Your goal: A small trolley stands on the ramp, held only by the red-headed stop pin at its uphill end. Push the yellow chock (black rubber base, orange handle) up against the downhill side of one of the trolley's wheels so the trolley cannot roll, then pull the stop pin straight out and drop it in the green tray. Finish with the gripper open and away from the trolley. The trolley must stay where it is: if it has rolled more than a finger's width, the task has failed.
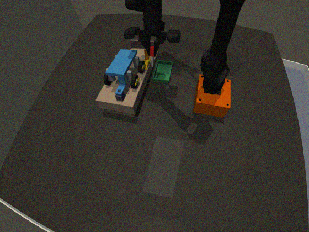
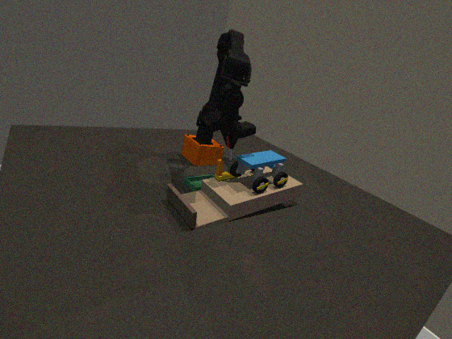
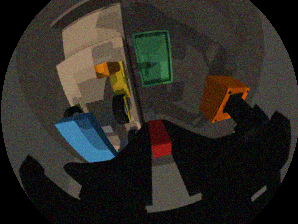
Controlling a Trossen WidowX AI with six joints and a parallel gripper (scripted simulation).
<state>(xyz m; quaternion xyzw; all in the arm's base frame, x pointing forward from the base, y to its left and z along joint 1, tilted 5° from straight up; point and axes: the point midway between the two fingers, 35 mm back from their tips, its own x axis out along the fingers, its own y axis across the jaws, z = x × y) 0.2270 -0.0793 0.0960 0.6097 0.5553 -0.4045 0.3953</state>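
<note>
Right now the yellow chock is 60 mm below my gripper tip, 40 mm to the right of it and 40 mm ahead of it. Also, from my gripper tip: red-headed stop pin: right at my gripper tip; trolley: 110 mm ahead, 40 mm to the left, 40 mm below; raised lip: 210 mm to the right, 120 mm below, 90 mm ahead.
</note>
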